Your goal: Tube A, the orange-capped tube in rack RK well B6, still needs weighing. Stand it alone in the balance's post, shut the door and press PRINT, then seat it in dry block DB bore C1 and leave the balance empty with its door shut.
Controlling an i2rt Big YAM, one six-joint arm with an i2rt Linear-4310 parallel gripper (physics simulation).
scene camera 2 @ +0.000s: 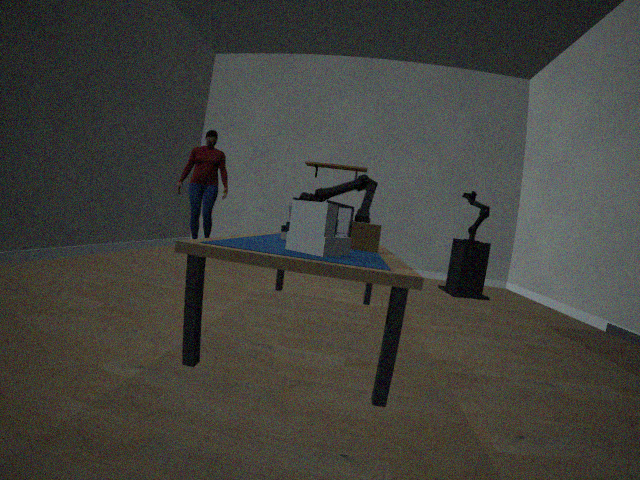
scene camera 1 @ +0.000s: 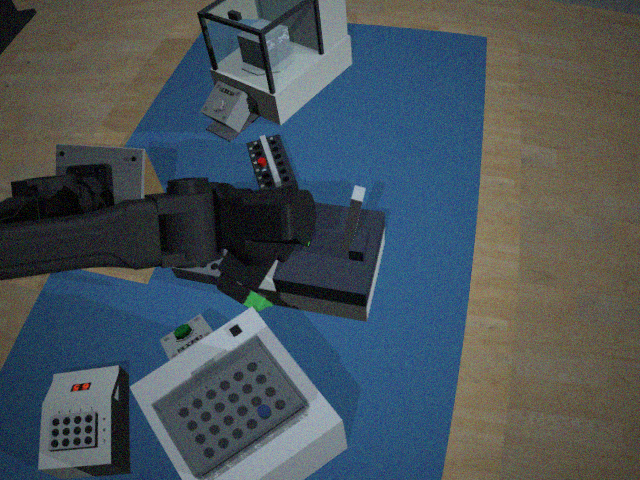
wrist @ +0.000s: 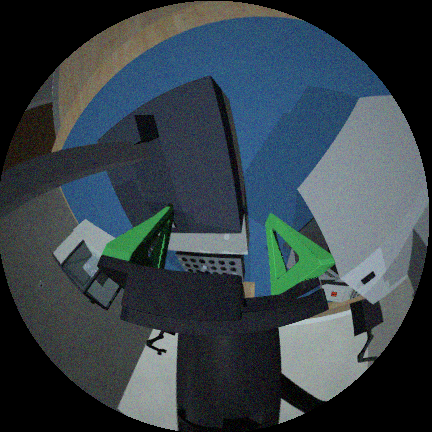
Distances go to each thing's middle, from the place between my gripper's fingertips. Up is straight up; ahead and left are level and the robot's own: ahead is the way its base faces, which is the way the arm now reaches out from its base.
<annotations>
Right now the balance (scene camera 1: 281,61) is 520 mm to the left of my hand, 110 mm behind it and 40 mm above it.
</annotations>
